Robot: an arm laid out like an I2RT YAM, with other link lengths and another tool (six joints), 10 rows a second.
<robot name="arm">
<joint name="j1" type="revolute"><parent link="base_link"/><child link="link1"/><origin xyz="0 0 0.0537"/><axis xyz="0 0 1"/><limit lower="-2.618" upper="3.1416"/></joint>
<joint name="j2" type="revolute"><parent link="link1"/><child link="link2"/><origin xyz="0.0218 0.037 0.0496"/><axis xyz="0 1 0"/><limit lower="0" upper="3.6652"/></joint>
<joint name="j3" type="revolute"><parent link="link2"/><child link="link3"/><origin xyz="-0.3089 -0.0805 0"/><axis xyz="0 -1 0"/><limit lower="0" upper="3.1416"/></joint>
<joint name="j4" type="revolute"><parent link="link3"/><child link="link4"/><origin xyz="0.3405 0.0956 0.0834"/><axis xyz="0 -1 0"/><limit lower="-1.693" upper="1.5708"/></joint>
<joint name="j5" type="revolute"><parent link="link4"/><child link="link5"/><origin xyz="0.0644 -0.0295 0.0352"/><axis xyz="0 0 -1"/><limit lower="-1.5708" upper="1.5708"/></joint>
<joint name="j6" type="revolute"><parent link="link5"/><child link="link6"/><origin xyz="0.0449 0 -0.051"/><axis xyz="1 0 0"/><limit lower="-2.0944" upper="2.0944"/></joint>
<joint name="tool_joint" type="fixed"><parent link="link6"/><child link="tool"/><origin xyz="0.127 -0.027 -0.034" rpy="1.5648 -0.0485 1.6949"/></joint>
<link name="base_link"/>
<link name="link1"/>
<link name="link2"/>
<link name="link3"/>
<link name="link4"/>
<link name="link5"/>
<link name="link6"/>
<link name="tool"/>
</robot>
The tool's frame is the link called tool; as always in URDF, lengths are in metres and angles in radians.
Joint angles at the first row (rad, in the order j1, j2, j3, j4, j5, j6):
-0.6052, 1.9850, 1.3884, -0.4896, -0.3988, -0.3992
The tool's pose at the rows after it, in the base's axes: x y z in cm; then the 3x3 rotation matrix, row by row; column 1 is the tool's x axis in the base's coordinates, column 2 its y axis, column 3 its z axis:
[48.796 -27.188 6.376], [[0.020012 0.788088 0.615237], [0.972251 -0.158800 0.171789], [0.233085 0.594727 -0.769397]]
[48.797 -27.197 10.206], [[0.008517 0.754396 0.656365], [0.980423 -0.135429 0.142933], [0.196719 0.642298 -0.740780]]
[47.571 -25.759 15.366], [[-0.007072 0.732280 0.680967], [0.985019 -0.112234 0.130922], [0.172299 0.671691 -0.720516]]
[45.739 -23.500 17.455], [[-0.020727 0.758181 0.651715], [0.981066 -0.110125 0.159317], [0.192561 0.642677 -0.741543]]
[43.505 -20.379 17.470], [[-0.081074 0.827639 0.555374], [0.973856 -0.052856 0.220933], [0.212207 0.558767 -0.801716]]
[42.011 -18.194 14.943], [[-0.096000 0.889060 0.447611], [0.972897 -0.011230 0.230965], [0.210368 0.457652 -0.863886]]
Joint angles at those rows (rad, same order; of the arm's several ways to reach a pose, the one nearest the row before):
-0.6052, 1.9339, 1.3884, -0.4885, -0.3977, -0.4007
-0.6052, 1.8610, 1.3884, -0.4950, -0.3973, -0.4007
-0.5961, 1.7481, 1.3880, -0.5644, -0.3969, -0.4011
-0.5793, 1.6832, 1.3880, -0.6723, -0.3965, -0.4065
-0.5430, 1.6516, 1.3846, -0.8223, -0.3840, -0.4740
-0.4923, 1.6577, 1.3426, -0.8780, -0.3168, -0.4953

